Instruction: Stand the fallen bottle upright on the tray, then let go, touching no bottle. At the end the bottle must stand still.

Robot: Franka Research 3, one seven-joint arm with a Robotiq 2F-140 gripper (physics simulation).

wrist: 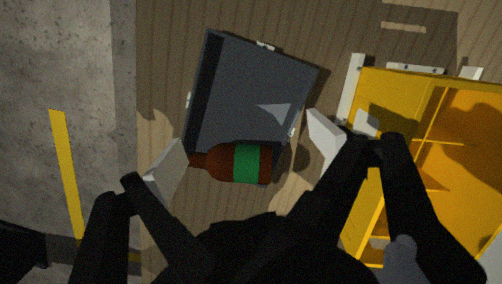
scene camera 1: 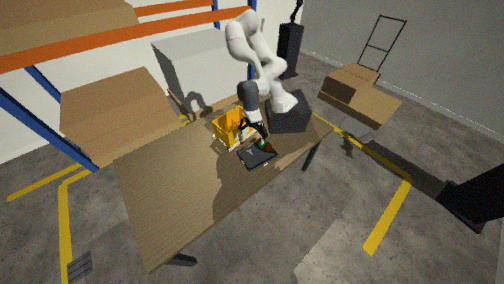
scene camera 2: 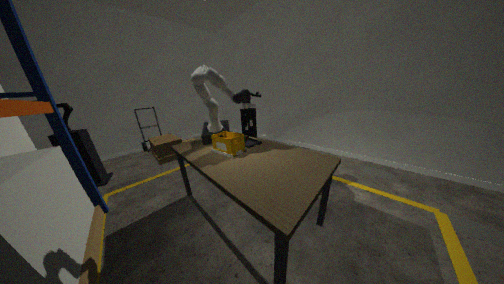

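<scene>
The brown bottle with a green band [scene camera 1: 263,144] [wrist: 247,163] lies on its side along one edge of the dark grey tray [scene camera 1: 253,158] [wrist: 250,85]. In the wrist view its neck points left and its base right, and part of its body hangs over the tray's near edge. My gripper [scene camera 1: 254,130] [wrist: 245,137] is wide open. In the wrist view its pale fingertips stand either side of the bottle, one beyond the neck and one beyond the base, apart from it. The bottle cannot be made out in scene camera 2.
A yellow crate [scene camera 1: 224,134] [scene camera 2: 227,145] [wrist: 382,95] stands beside the tray, close to the right-hand finger in the wrist view. The wooden table [scene camera 1: 170,200] [scene camera 2: 280,175] has its edge on the tray's other side. The robot's dark base block [scene camera 1: 287,123] is behind the tray.
</scene>
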